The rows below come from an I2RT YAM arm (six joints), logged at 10 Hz.
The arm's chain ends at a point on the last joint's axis. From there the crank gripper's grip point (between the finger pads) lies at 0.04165 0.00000 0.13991 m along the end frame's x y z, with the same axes.
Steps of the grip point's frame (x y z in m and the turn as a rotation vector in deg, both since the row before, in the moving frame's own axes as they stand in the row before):
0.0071, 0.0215, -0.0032, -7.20, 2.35, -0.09
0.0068, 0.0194, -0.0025, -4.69, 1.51, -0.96
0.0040, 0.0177, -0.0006, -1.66, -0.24, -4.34
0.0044, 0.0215, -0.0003, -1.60, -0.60, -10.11
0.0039, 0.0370, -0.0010, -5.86, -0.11, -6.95
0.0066, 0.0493, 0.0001, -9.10, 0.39, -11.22
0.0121, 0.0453, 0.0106, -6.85, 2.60, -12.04
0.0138, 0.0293, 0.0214, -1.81, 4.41, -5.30
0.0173, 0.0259, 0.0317, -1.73, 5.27, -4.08
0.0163, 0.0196, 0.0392, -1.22, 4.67, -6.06
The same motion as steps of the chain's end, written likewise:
0.0014, 0.0041, -0.0003, -7.20, 2.35, -0.09
0.0030, 0.0087, -0.0009, -4.69, 1.51, -0.96
0.0046, 0.0168, -0.0008, -1.66, -0.24, -4.34
0.0062, 0.0248, -0.0008, -1.60, -0.60, -10.11
0.0036, 0.0278, -0.0006, -5.86, -0.11, -6.95
0.0043, 0.0355, 0.0015, -9.10, 0.39, -11.22
0.0050, 0.0382, 0.0131, -6.85, 2.60, -12.04
0.0032, 0.0293, 0.0250, -1.81, 4.41, -5.30
0.0046, 0.0252, 0.0361, -1.73, 5.27, -4.08
0.0051, 0.0217, 0.0430, -1.22, 4.67, -6.06

